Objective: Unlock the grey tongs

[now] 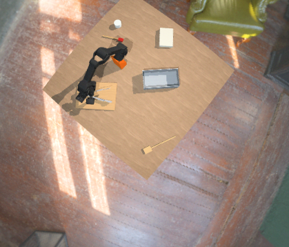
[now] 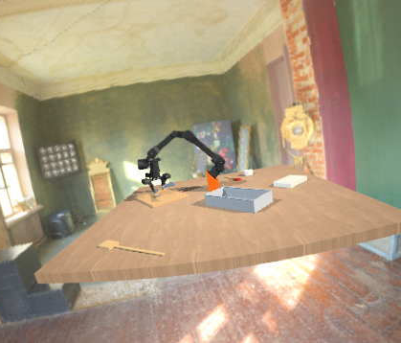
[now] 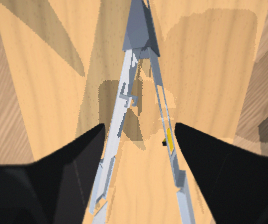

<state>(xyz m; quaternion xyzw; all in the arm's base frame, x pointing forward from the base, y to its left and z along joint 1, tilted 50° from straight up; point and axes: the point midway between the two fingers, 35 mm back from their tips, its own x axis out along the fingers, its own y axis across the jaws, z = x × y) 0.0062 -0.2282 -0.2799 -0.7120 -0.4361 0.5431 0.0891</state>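
The yellow lock piece lies 1 cm behind my gripper tip, 2 cm to the left of it and 1 cm above it. The rest, counted from my gripper tip: pale block (19 cm ahead, 81 cm to the left, 3 cm below); then grey roasting tin (38 cm ahead, 45 cm to the left, 2 cm below); then wooden board (4 cm below).
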